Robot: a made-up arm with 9 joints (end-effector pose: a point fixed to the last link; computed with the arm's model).
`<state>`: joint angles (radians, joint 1 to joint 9).
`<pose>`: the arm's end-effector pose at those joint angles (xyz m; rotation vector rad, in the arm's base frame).
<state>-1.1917 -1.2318 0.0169 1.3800 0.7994 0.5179 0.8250 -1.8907 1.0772</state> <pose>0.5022 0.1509 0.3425 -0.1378 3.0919 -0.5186</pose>
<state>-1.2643 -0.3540 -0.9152 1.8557 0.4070 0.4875 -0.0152 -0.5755 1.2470</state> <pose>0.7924 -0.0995 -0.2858 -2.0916 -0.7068 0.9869</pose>
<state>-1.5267 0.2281 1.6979 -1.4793 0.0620 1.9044 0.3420 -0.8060 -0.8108</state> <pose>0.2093 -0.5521 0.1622 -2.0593 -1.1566 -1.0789</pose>
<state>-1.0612 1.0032 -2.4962 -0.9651 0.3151 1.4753 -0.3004 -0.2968 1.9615</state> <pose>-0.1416 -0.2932 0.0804 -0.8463 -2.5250 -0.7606</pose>
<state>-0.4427 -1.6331 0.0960 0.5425 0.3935 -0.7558 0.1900 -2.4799 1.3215</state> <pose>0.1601 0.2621 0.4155 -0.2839 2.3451 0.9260</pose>
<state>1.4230 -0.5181 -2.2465 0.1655 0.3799 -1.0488 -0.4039 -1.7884 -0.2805</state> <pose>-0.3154 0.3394 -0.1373 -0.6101 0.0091 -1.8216</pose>
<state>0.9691 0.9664 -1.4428 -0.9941 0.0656 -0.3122 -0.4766 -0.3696 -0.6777</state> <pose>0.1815 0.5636 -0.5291 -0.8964 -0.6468 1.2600</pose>
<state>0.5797 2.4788 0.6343 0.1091 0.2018 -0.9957 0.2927 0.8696 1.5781</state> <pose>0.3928 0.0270 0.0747 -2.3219 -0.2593 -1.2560</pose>
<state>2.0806 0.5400 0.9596 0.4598 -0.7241 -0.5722 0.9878 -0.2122 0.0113</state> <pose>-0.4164 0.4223 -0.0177 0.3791 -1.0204 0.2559</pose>
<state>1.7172 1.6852 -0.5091 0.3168 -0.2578 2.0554 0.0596 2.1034 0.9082</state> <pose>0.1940 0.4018 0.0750 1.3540 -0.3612 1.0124</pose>
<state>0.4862 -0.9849 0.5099 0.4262 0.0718 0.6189 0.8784 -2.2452 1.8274</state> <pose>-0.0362 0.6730 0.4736 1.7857 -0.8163 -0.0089</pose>
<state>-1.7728 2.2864 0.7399 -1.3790 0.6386 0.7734 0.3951 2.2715 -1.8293</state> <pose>-0.5413 -0.3012 -0.1876 1.6282 -2.1091 1.4653</pose>
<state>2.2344 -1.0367 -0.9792 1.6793 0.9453 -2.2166 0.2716 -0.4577 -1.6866</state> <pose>-0.7650 0.4434 0.2044 0.6417 -1.1295 0.9003</pose>
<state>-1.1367 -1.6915 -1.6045 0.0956 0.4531 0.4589 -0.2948 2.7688 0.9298</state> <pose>0.4485 -0.0624 0.3104 -1.6831 1.0500 -2.2375</pose>
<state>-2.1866 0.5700 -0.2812 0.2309 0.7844 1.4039 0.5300 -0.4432 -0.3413</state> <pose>0.0308 -0.1809 -0.6408 0.5355 0.5756 -1.8919</pose>
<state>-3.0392 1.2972 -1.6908 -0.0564 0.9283 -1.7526 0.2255 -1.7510 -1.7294</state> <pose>-0.5478 0.0385 0.0145 1.9911 -1.9674 -1.4232</pose>
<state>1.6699 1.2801 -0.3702 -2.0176 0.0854 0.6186 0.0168 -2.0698 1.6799</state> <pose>-0.3077 0.6011 -0.4122 0.0566 0.5251 0.9786</pose>
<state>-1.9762 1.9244 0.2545 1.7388 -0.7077 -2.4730 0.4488 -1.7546 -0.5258</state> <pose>-0.6408 0.3054 -0.0665 0.6851 0.0278 1.6064</pose>
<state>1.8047 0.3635 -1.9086 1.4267 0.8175 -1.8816 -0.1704 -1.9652 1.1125</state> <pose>-0.1904 0.7496 -0.2376 -1.1150 -0.9167 0.8985</pose>
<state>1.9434 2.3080 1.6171 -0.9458 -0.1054 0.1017 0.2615 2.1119 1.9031</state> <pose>-0.2609 0.6029 0.0858 1.7368 -2.4226 -0.0459</pose>
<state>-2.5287 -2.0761 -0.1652 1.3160 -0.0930 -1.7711 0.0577 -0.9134 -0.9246</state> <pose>0.1668 -0.0853 0.2371 1.1695 0.9070 -1.1726</pose>
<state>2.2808 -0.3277 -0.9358 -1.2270 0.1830 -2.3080 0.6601 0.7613 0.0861</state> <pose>-0.4231 0.3181 0.1938 0.8255 -0.2851 0.3421</pose>
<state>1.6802 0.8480 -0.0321 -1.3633 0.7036 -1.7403 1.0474 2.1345 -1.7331</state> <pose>-0.3066 0.3949 -0.0057 -1.0087 -1.7872 -1.8437</pose>
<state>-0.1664 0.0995 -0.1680 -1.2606 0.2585 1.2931 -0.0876 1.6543 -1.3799</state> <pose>0.1714 0.7669 -0.1678 -0.0796 0.6766 0.4067</pose>
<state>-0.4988 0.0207 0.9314 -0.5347 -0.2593 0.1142 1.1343 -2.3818 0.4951</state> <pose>0.5162 0.1449 0.0714 0.7973 -0.8234 -1.8992</pose>
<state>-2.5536 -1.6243 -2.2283 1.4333 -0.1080 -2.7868 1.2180 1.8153 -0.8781</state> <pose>-0.4823 -0.3451 0.3436 0.9093 -1.9916 0.6503</pose>
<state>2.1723 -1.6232 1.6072 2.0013 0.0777 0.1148 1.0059 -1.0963 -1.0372</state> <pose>-0.4873 0.2307 0.2986 0.5742 0.9306 -1.7222</pose>
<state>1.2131 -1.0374 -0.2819 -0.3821 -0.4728 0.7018 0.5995 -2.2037 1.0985</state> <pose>-0.3631 0.4932 0.3799 1.8687 0.9270 1.0473</pose>
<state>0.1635 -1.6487 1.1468 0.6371 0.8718 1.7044 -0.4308 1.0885 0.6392</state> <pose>0.1343 0.3955 0.8299 1.0798 -1.4995 0.9838</pose>
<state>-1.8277 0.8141 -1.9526 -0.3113 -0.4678 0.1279 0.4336 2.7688 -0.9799</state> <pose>-0.0464 -0.3169 -0.2030 1.8041 0.0936 -1.4155</pose>
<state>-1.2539 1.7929 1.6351 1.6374 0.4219 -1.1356 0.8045 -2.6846 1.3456</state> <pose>-0.1013 -0.3010 -0.4127 -1.0876 -0.8981 2.3898</pose>
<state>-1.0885 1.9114 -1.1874 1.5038 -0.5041 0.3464 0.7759 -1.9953 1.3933</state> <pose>-0.2730 -0.3985 -0.0440 0.1667 0.0192 2.0664</pose>
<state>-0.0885 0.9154 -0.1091 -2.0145 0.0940 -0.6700 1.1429 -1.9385 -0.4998</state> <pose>0.4450 0.2008 -0.1056 -0.0314 -1.3523 -1.4353</pose>
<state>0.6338 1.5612 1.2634 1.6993 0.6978 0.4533 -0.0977 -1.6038 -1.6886</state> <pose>0.6036 0.5533 -0.3739 0.9914 0.2292 -0.2239</pose>
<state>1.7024 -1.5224 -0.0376 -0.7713 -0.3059 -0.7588 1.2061 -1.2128 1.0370</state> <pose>-0.3179 0.5314 0.4548 1.2270 0.8968 0.7815</pose>
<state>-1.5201 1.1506 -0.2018 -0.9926 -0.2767 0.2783 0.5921 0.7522 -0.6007</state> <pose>-0.1779 -0.1486 -0.1918 1.7964 -2.2770 1.1231</pose>
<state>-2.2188 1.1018 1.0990 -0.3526 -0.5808 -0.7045 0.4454 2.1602 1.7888</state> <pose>-0.0564 -0.3471 -0.1078 -1.9203 -0.9135 -0.3061</pose>
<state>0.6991 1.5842 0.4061 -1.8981 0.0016 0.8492 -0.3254 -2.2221 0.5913</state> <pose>0.3645 0.4455 -0.4036 1.3066 0.1255 -1.7044</pose>
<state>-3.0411 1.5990 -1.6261 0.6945 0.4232 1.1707 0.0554 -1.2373 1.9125</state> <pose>-0.6392 0.6056 0.1638 1.7958 0.4793 0.9093</pose>
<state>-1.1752 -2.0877 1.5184 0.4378 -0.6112 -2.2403 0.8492 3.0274 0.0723</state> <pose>-0.0893 -0.1388 0.3128 0.4540 2.6983 0.3788</pose>
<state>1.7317 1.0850 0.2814 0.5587 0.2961 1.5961 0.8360 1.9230 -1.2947</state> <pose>-0.0608 0.5394 -0.4524 -1.2163 -2.4384 1.2254</pose>
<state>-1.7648 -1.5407 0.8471 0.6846 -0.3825 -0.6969 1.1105 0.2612 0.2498</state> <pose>0.1664 -0.2627 0.1886 -1.4862 -0.0911 2.3342</pose>
